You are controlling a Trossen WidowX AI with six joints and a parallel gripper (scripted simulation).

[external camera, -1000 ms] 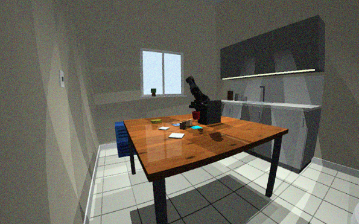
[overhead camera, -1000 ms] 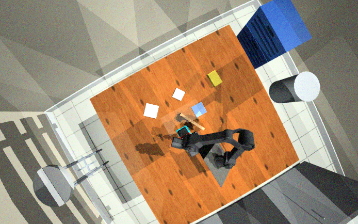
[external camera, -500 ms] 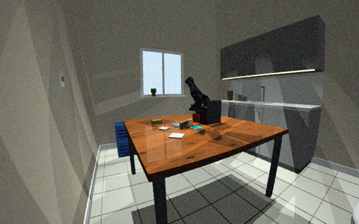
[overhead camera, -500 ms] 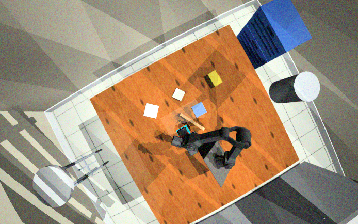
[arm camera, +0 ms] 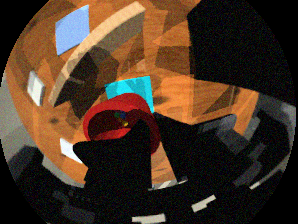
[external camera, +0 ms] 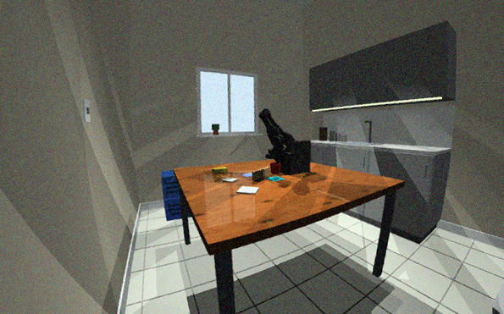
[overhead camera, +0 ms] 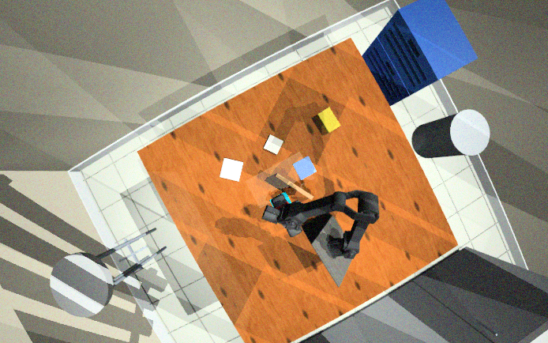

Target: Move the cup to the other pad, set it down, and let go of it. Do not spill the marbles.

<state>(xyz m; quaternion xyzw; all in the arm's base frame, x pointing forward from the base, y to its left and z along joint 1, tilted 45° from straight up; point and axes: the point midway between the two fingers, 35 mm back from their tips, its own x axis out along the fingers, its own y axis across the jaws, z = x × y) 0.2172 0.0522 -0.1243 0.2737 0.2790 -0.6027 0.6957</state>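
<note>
The cyan pad lies 8 cm below my gripper tip and 3 cm ahead of it. The rest, counted from my gripper tip: light blue pad 18 cm to the right, 15 cm ahead, 8 cm below; wooden block 9 cm to the right, 9 cm ahead, 5 cm below; red cup 3 cm ahead.
</note>
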